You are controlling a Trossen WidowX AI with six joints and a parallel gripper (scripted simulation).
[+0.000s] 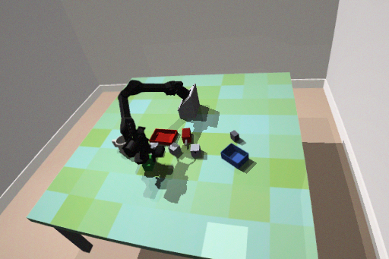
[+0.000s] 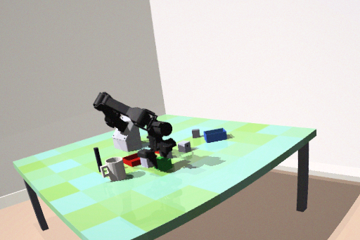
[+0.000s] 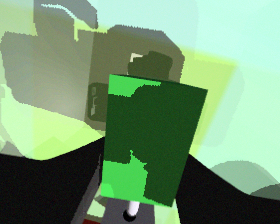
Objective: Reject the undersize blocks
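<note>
Right now my gripper tip is 2 cm below the green GO gauge and 1 cm past it. Also, from my gripper tip: steel block: 22 cm to the left, 10 cm behind, 1 cm above; mug: 20 cm to the right, 7 cm behind, 2 cm above; red reject tray: 19 cm behind.
</note>
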